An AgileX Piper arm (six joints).
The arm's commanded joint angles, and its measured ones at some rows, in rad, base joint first. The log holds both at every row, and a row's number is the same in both.
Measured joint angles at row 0:
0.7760 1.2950 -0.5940 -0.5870 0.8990 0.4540
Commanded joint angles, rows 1 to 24:
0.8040 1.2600 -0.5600 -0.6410 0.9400 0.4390
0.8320 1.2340 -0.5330 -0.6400 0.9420 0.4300
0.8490 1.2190 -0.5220 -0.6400 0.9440 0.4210
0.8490 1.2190 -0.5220 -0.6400 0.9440 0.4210
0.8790 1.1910 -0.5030 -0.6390 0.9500 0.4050
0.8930 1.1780 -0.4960 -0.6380 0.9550 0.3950
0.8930 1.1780 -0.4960 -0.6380 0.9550 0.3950
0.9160 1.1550 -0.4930 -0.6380 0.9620 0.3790
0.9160 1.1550 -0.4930 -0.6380 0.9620 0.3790
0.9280 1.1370 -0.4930 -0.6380 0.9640 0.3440
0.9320 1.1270 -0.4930 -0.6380 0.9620 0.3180
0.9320 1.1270 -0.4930 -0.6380 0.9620 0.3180
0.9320 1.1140 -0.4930 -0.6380 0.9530 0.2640
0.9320 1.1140 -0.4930 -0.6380 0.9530 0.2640
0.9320 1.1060 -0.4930 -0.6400 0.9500 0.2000
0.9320 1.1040 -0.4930 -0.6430 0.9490 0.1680
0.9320 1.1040 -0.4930 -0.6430 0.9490 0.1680
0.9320 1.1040 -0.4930 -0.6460 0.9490 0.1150
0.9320 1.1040 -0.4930 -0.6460 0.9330 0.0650
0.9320 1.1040 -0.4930 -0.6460 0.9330 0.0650
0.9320 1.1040 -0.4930 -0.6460 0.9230 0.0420
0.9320 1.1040 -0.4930 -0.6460 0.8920 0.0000
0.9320 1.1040 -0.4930 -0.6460 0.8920 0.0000
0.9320 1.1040 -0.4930 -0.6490 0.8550 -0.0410
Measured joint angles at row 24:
0.9300 1.1110 -0.4920 -0.5830 0.9020 0.0300
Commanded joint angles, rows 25 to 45:
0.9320 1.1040 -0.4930 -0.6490 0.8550 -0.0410
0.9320 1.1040 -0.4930 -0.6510 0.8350 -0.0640
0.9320 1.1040 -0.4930 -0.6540 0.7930 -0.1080
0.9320 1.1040 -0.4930 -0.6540 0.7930 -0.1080
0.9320 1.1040 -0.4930 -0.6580 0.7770 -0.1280
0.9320 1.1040 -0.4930 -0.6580 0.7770 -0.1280
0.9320 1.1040 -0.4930 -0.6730 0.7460 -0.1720
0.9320 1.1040 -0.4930 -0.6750 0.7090 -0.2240
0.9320 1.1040 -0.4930 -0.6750 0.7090 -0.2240
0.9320 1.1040 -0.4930 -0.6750 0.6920 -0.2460
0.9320 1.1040 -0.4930 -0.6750 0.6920 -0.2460
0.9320 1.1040 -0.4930 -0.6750 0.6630 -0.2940
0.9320 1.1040 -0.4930 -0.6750 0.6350 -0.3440
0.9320 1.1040 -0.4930 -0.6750 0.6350 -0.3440
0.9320 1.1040 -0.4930 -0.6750 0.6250 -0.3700
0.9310 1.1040 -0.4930 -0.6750 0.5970 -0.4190
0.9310 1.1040 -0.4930 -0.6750 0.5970 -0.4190
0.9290 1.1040 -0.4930 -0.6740 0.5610 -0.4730
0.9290 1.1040 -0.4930 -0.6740 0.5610 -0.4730
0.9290 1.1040 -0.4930 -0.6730 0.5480 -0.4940
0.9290 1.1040 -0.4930 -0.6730 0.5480 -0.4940
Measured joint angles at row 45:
0.9300 1.1110 -0.4890 -0.6210 0.6250 -0.4100
